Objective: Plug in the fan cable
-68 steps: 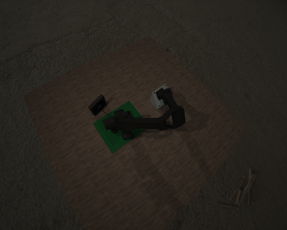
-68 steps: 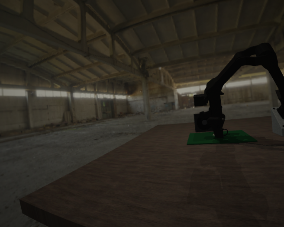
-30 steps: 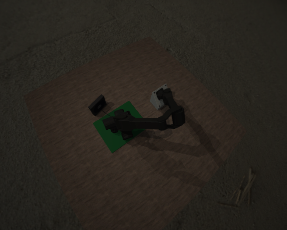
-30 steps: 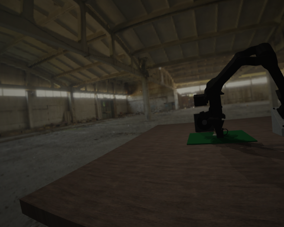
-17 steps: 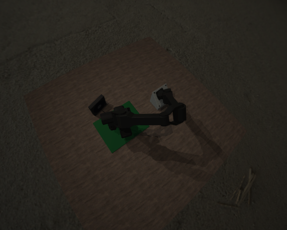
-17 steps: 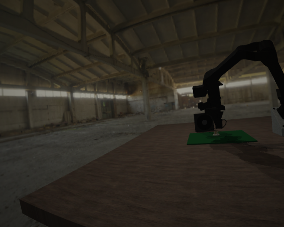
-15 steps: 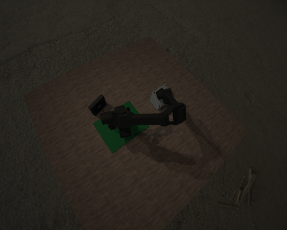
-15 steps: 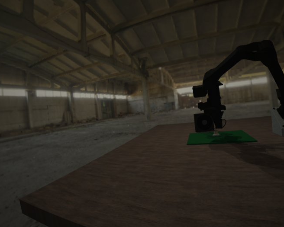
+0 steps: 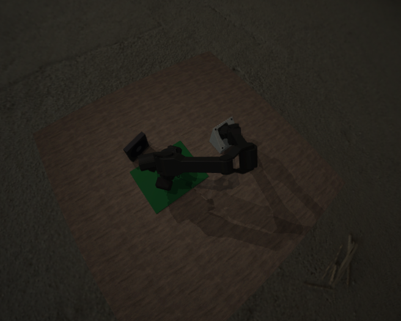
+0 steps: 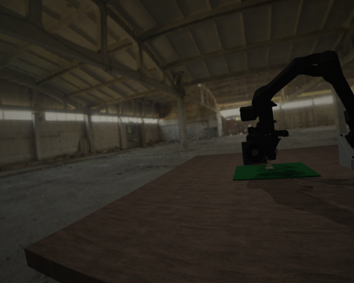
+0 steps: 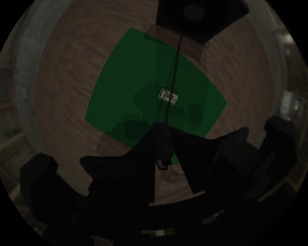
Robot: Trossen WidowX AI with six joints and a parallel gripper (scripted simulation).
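Now: the pale four-pin fan header 7 cm below my gripper tip and 5 cm to the right of it. Also, from my gripper tip: green board (8 cm below, 2 cm to the right); then black plug (1 cm to the left, 1 cm behind, 1 cm above); then black fan (20 cm to the right, 4 cm ahead, 1 cm below).
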